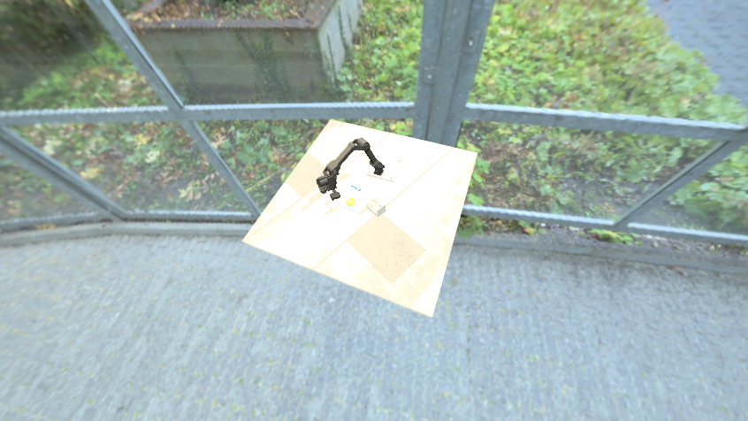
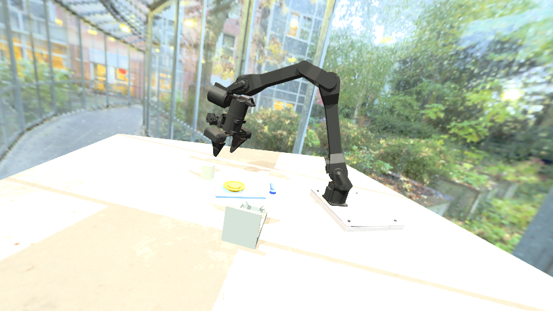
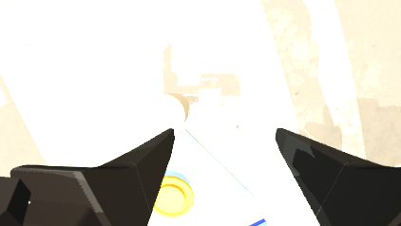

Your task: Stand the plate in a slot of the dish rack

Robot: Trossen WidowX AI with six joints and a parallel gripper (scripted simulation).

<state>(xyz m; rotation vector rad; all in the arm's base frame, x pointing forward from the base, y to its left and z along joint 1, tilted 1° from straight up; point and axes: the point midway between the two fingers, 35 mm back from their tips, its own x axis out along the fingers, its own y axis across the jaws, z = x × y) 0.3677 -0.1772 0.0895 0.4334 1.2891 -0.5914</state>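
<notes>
Now: gripper tip 5 cm past the yellow plate, 12 cm to the right of it and 6 cm above it. Round my gripper tip: blue spoon 18 cm behind, 10 cm to the left, 8 cm below; then pale blue mat 7 cm behind, 10 cm to the left, 8 cm below; then pale grey cup 4 cm ahead, 4 cm to the left, 5 cm below.
</notes>
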